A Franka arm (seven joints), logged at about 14 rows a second.
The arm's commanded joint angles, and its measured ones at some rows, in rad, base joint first. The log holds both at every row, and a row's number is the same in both.
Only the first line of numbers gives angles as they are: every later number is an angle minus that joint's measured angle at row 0.
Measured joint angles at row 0: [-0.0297 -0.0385 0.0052 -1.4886 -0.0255 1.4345 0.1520]
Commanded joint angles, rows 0 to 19: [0.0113 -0.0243 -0.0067 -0.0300 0.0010 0.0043 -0.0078]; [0.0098 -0.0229 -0.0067 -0.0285 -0.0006 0.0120 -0.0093]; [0.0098 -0.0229 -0.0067 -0.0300 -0.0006 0.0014 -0.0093]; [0.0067 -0.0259 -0.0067 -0.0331 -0.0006 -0.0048 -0.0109]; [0.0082 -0.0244 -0.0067 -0.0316 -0.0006 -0.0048 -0.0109]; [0.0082 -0.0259 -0.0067 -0.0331 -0.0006 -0.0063 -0.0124]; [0.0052 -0.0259 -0.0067 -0.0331 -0.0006 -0.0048 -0.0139]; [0.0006 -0.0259 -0.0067 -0.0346 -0.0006 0.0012 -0.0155]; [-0.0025 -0.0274 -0.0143 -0.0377 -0.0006 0.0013 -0.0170]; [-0.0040 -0.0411 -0.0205 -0.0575 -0.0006 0.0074 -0.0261]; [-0.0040 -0.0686 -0.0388 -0.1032 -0.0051 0.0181 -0.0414]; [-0.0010 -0.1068 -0.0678 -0.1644 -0.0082 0.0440 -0.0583]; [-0.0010 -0.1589 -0.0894 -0.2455 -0.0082 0.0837 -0.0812]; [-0.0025 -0.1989 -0.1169 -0.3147 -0.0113 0.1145 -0.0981]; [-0.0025 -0.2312 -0.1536 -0.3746 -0.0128 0.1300 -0.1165]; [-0.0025 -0.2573 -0.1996 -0.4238 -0.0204 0.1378 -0.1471]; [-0.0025 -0.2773 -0.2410 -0.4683 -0.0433 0.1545 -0.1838]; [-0.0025 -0.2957 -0.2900 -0.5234 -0.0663 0.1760 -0.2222]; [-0.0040 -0.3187 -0.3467 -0.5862 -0.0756 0.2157 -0.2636]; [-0.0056 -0.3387 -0.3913 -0.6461 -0.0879 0.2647 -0.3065]
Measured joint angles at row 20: [-0.0056 -0.2587 -0.3313 -0.4956 -0.0633 0.1669 -0.2465]
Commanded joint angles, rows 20 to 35: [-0.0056 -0.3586 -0.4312 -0.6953 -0.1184 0.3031 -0.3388]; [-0.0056 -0.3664 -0.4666 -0.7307 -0.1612 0.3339 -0.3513]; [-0.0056 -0.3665 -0.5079 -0.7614 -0.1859 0.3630 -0.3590]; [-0.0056 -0.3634 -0.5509 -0.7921 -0.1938 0.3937 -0.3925]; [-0.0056 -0.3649 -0.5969 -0.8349 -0.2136 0.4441 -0.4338]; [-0.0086 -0.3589 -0.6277 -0.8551 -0.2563 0.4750 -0.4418]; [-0.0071 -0.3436 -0.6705 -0.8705 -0.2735 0.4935 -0.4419]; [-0.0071 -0.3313 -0.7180 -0.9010 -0.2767 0.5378 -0.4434]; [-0.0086 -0.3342 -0.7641 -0.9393 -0.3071 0.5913 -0.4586]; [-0.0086 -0.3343 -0.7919 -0.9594 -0.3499 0.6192 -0.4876]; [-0.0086 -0.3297 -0.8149 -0.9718 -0.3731 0.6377 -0.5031]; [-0.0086 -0.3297 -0.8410 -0.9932 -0.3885 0.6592 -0.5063]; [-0.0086 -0.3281 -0.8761 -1.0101 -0.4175 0.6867 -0.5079]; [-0.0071 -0.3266 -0.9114 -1.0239 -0.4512 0.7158 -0.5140]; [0.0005 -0.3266 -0.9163 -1.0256 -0.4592 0.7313 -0.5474]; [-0.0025 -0.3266 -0.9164 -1.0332 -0.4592 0.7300 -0.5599]
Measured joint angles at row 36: [-0.0056 -0.3135 -0.9098 -1.0085 -0.4371 0.7002 -0.5347]
